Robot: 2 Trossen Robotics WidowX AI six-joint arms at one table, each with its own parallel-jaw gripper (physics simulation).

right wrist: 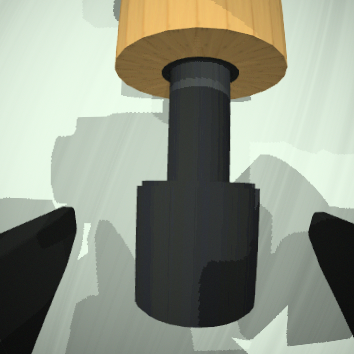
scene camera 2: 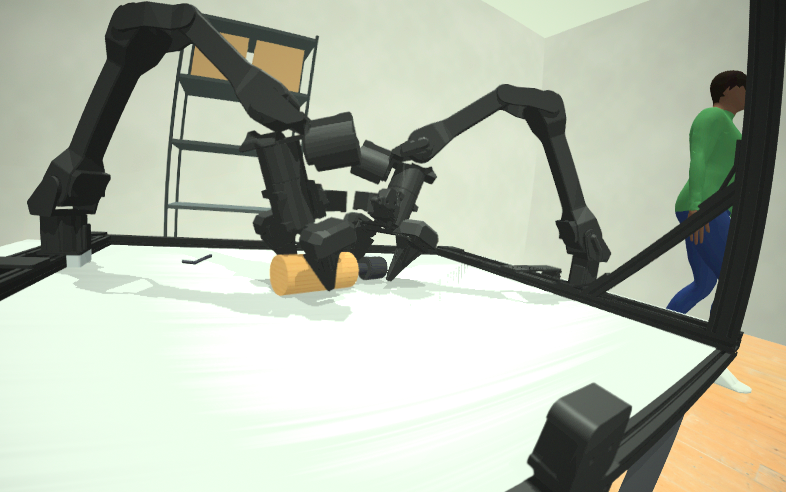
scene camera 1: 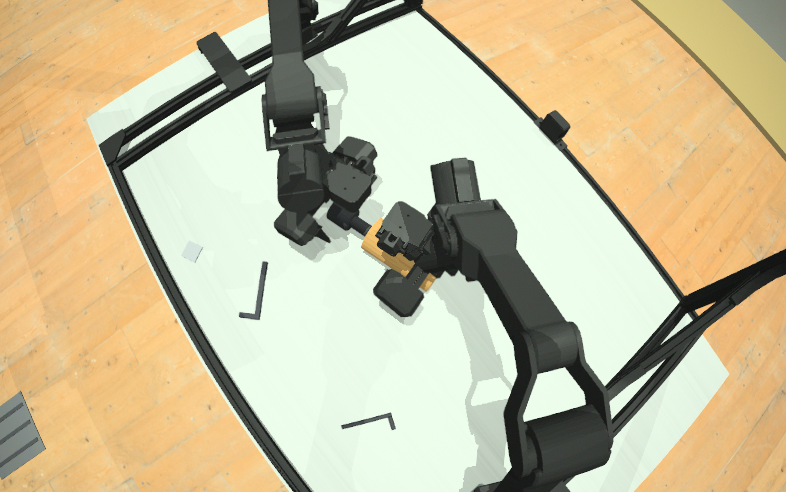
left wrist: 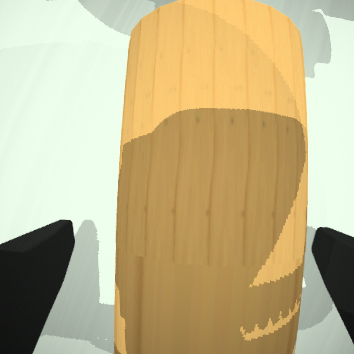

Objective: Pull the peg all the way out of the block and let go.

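Seen in the pictures: left gripper, fingertip midpoint: (scene camera 2: 312, 280) (scene camera 1: 403, 259) (left wrist: 197, 237); right gripper, fingertip midpoint: (right wrist: 196, 222) (scene camera 2: 368, 274) (scene camera 1: 345, 219); left arm's base, origin of the base link: (scene camera 2: 65, 251); right arm's base, origin of the base link: (scene camera 2: 580, 286).
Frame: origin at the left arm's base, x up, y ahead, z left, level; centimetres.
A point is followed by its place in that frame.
The yellow wooden cylindrical block (scene camera 1: 379, 255) @(x 2.1, y 40.5, z -15.0 cm) (scene camera 2: 290, 275) @(x 1.5, y 33.5, z -22.2 cm) (left wrist: 212, 175) @(x 3.7, y 40.0, z -17.5 cm) (right wrist: 200, 15) @(x 3.7, y 44.0, z -17.1 cm) lies on its side on the table. The black peg (scene camera 1: 360, 225) @(x 1.8, y 46.1, z -16.1 cm) (scene camera 2: 378, 265) @(x 1.6, y 49.7, z -17.2 cm) (right wrist: 197, 240) @(x 2.7, y 49.3, z -15.7 cm) has a thick head and a thinner shaft, whose end sits in the hole in the block's end face. My left gripper (scene camera 1: 403, 261) @(x -0.5, y 38.2, z -18.0 cm) (scene camera 2: 307, 271) @(x -0.5, y 38.2, z -18.0 cm) (left wrist: 197, 237) @(x -0.5, y 38.2, z -18.0 cm) is open, its fingers low on both sides of the block, with gaps in the left wrist view. My right gripper (scene camera 1: 340, 223) @(x -0.4, y 49.1, z -15.5 cm) (scene camera 2: 374, 268) @(x -0.4, y 49.1, z -15.5 cm) (right wrist: 196, 222) @(x -0.4, y 49.1, z -15.5 cm) is open, its fingers on both sides of the peg's head, with gaps in the right wrist view. The inserted part of the shaft is hidden.
Two black L-shaped bars (scene camera 1: 262, 290) @(x -1.2, y 48.7, z 2.1 cm) (scene camera 1: 368, 421) @(x -1.3, y 22.7, z 2.7 cm) lie on the table, and a small pale square piece (scene camera 1: 192, 251) @(x -1.6, y 62.2, z 7.8 cm) lies near the left edge in scene camera 1. A black frame borders the table. The two grippers' bodies are close together above the block and peg.
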